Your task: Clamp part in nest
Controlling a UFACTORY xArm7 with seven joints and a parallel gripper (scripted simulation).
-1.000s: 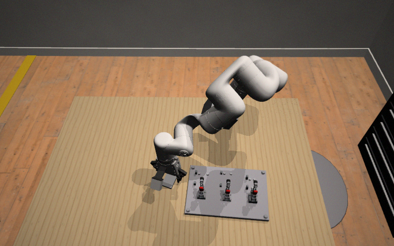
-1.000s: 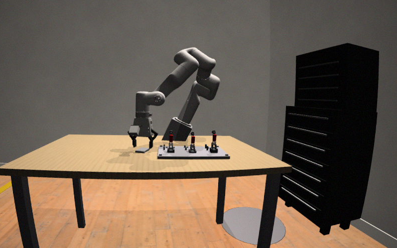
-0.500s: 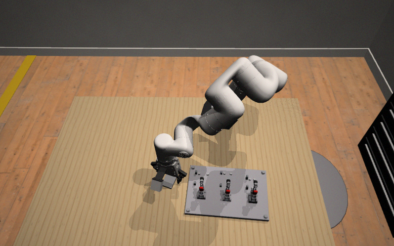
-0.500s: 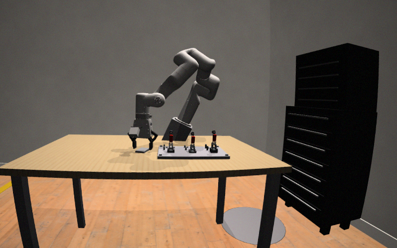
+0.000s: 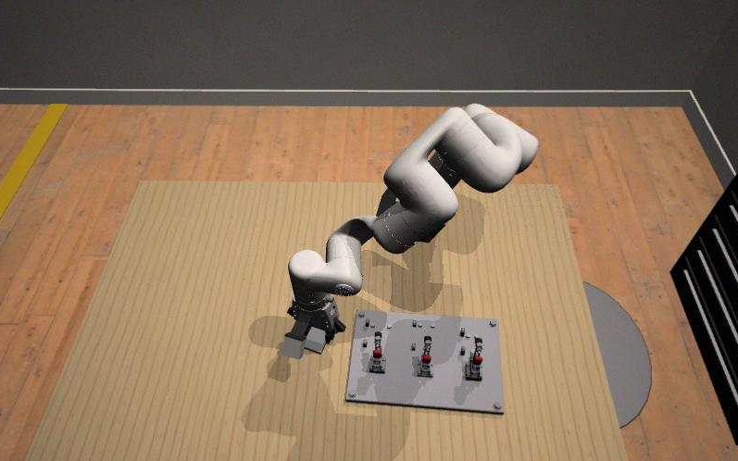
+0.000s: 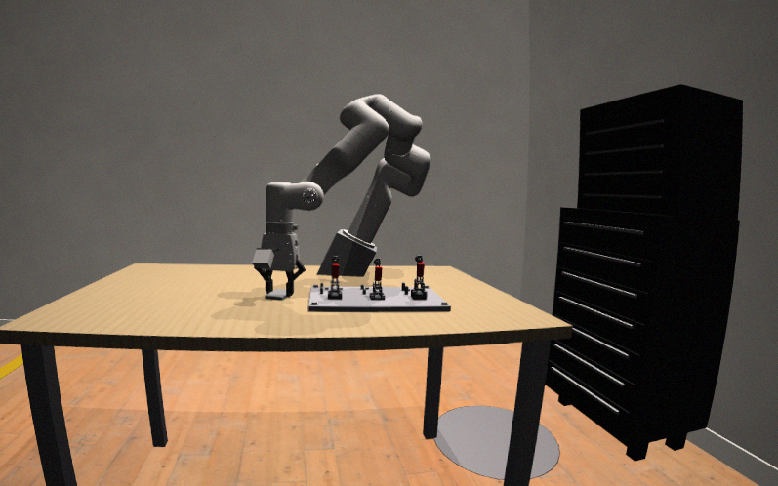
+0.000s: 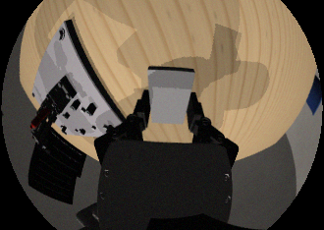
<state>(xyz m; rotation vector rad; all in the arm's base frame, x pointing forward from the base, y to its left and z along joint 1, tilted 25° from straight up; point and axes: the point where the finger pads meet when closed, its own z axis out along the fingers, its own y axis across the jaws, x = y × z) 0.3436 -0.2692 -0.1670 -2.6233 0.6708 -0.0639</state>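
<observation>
The grey flat part is 20 mm below my hand.
</observation>
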